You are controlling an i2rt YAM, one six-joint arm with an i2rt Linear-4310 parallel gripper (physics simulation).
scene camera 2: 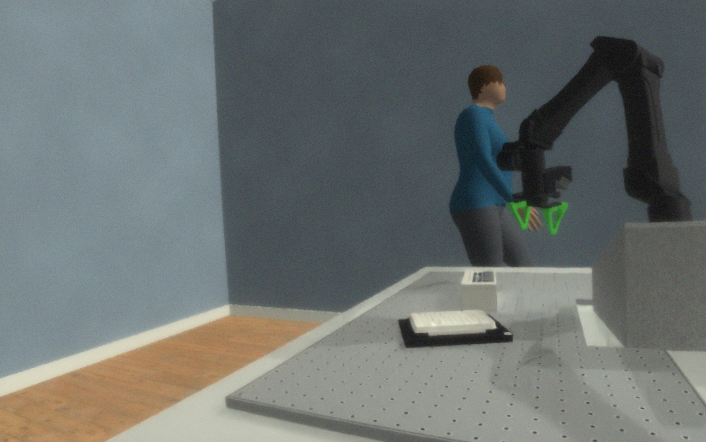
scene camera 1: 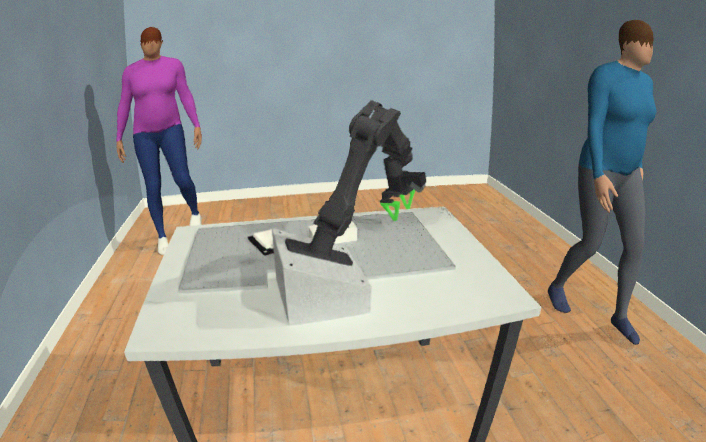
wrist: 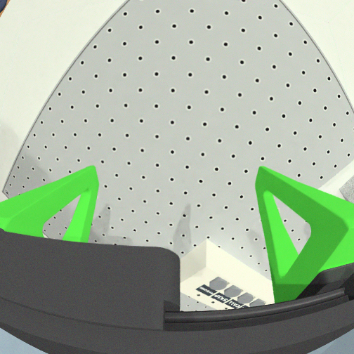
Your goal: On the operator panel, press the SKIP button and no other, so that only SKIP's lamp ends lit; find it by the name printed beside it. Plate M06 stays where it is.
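Where they show: gripper, fingertip midpoint: point(scene camera 2: 538, 231) point(scene camera 1: 401, 214); arm's base at its link origin: point(scene camera 2: 675, 247) point(scene camera 1: 318, 253).
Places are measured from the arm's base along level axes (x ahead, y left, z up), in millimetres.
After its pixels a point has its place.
The operator panel point(scene camera 1: 346, 233) {y -168, x 294, z -88 mm} point(scene camera 2: 479, 297) {y -43, x 325, z -96 mm} point(wrist: 196, 265) is a white box on the grey board. In the wrist view its top shows a row of grey buttons with dark name labels. The SKIP label point(wrist: 220, 298) is second from the left, and the SKIP button point(wrist: 233, 291) is beside it. Small dark dots lie by the labels; no lit lamp shows. The gripper covers part of the panel there. A white plate point(scene camera 1: 264, 238) {y 128, x 359, z -97 mm} point(scene camera 2: 452, 321) {y 126, x 361, z -97 mm} sits in a black holder; its name is not readable. My gripper point(scene camera 1: 401, 212) {y -336, x 185, z 8 mm} point(scene camera 2: 538, 230) {y -336, x 185, z 8 mm} point(wrist: 176, 174) is open and empty, high above the board, off to the panel's side.
The grey perforated board point(scene camera 1: 411, 249) {y -371, x 163, z -122 mm} point(scene camera 2: 364, 385) {y 328, x 447, z -122 mm} point(wrist: 175, 115) lies on the white table point(scene camera 1: 442, 307) {y -317, x -192, z -135 mm}. The arm stands on a grey angled base point(scene camera 1: 328, 294) {y 9, x -146, z -49 mm} point(scene camera 2: 666, 286) {y 121, x 56, z -41 mm} at the board's edge. Two people point(scene camera 1: 156, 98) point(scene camera 1: 622, 119) stand beyond the table.
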